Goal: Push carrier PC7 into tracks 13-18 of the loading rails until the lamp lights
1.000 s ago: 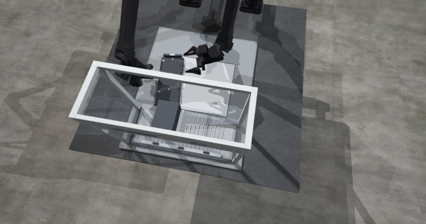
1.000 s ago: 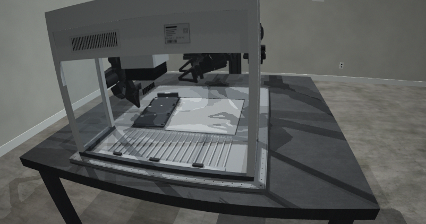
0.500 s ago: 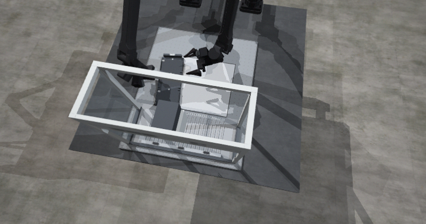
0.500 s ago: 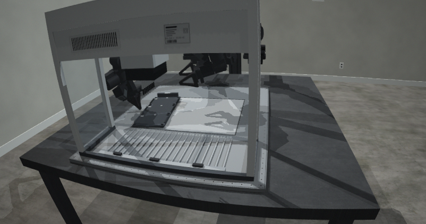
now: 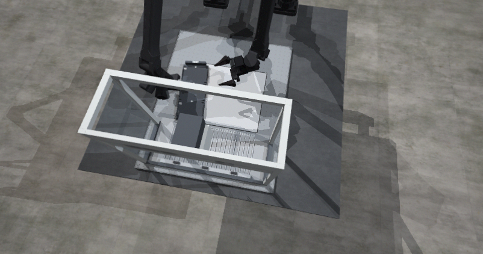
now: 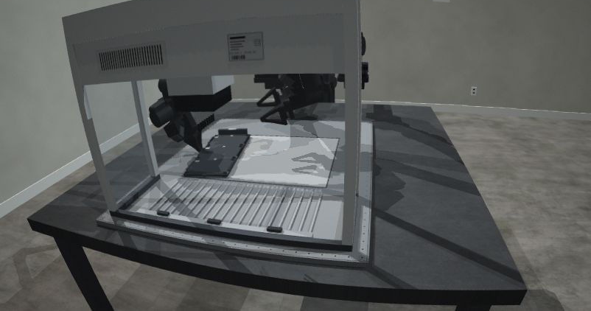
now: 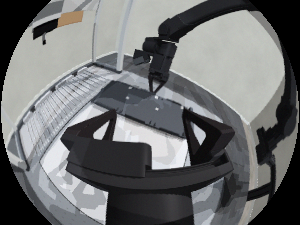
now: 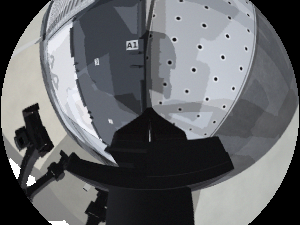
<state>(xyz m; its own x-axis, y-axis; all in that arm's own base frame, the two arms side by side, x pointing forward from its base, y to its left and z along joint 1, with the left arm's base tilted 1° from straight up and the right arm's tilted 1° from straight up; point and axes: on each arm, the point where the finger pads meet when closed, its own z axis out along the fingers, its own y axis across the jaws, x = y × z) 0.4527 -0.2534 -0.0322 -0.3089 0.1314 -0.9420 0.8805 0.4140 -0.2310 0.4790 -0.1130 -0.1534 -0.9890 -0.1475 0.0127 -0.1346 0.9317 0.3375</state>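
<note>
The carrier PC7 is 7 cm to the left of my right hand and 1 cm above it.
</note>
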